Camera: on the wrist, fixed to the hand. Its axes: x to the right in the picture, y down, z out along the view.
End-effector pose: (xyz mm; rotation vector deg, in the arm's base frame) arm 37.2 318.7 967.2 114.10 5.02 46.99
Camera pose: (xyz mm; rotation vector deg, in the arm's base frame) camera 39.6 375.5 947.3 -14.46 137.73 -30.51
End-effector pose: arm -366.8 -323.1 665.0 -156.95 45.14 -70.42
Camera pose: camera -363.4 -281.9 708.8 23.29 117.53 41.18
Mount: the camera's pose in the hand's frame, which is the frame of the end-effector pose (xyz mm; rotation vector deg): 13.0 -47.6 -34.5 0.53 50.79 -167.76
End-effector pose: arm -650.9 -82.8 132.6 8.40 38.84 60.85
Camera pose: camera -630.9 -102.6 79.4 -63.49 45.07 -105.19
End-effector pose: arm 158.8 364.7 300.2 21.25 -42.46 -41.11
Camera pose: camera 168.6 324.0 256.9 -71.75 -64.45 125.33
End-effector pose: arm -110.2 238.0 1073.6 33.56 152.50 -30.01
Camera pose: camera -152.3 216.7 1111.0 119.20 -41.13 17.71
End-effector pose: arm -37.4 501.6 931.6 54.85 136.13 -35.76
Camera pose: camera -89.7 497.1 961.1 106.05 -62.52 21.02
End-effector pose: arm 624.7 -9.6 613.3 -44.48 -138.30 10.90
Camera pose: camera 612.9 -42.6 662.2 124.37 -34.34 -53.71
